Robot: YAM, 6 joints.
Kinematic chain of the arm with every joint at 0, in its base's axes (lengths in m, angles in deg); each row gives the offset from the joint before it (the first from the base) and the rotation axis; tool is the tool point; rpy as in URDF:
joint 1: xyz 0 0 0.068 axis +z
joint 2: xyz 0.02 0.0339 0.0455 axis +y
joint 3: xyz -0.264 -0.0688 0 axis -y
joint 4: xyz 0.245 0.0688 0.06 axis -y
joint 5: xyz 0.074 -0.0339 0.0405 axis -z
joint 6: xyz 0.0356 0 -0.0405 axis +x
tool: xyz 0 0 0 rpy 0 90 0
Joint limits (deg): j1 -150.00..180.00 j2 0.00..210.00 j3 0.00..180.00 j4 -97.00..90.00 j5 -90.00..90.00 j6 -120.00..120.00
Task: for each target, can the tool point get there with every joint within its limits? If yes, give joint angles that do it. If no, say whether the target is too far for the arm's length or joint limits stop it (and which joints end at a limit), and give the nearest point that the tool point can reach.
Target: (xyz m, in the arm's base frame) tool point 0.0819 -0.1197 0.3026
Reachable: yes | joints -61.68 40.23 44.96 -40.10 -25.38 4.42
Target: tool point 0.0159 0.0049 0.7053
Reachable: yes | joints 18.99 97.08 164.55 65.28 0.91 61.38
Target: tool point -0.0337 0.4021 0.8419
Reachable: no: too far | nearest point -0.0260 0.3105 0.6673 | short by 0.197 m
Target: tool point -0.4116 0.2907 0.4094
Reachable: yes | joints 145.02 125.90 139.22 -30.72 3.52 31.26
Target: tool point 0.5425 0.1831 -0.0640
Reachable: yes | joints 20.07 184.49 127.50 65.56 23.54 -2.63
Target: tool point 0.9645 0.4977 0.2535
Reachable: no: too far | nearest point 0.5692 0.2937 0.1950 | short by 0.449 m
